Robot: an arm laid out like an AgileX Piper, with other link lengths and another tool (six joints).
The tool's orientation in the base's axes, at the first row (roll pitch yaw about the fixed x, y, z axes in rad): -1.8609, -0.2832, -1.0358
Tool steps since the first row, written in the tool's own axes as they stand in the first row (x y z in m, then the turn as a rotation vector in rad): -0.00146, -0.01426, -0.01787, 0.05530, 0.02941, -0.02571; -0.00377, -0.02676, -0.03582, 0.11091, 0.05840, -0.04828; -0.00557, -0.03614, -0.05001, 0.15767, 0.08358, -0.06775; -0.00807, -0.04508, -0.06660, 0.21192, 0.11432, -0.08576; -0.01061, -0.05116, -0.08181, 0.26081, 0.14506, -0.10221; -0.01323, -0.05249, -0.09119, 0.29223, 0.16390, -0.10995; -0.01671, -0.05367, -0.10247, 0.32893, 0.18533, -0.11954
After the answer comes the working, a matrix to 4 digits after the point.
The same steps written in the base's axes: -0.01461, -0.00093, 0.01762, 0.00161, -0.06753, -0.00454; -0.02990, -0.00186, 0.03341, 0.00613, -0.13385, -0.00948; -0.04203, -0.00280, 0.04543, 0.00942, -0.19012, -0.01423; -0.05663, -0.00433, 0.05751, 0.01703, -0.25405, -0.02241; -0.07036, -0.00633, 0.06657, 0.02336, -0.31290, -0.03251; -0.07961, -0.00761, 0.06964, 0.02998, -0.34919, -0.03894; -0.09094, -0.00902, 0.07285, 0.03730, -0.39159, -0.04577
The tool's axes in the first row as the columns of a matrix, in the base's axes (rounded; the answer above uses it unrounded):
0.4895, -0.1096, 0.8651
-0.8260, -0.3762, 0.4198
0.2794, -0.9200, -0.2747

